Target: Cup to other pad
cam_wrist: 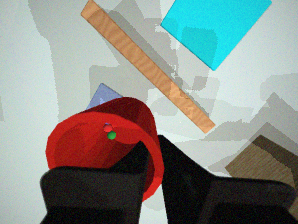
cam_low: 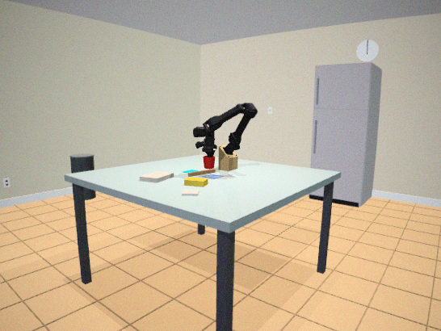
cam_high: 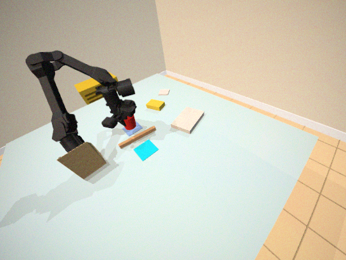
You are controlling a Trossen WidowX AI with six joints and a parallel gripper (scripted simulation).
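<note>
The green marble is 4 cm to the left of my gripper tip, 3 cm ahead of it and 2 cm below it. Also, from my gripper tip: wooden bar (8 cm below, 4 cm to the right, 3 cm ahead); then pale blue pad (9 cm below, 6 cm to the left, 3 cm ahead); then red cup (2 cm to the left, 2 cm ahead).
</note>
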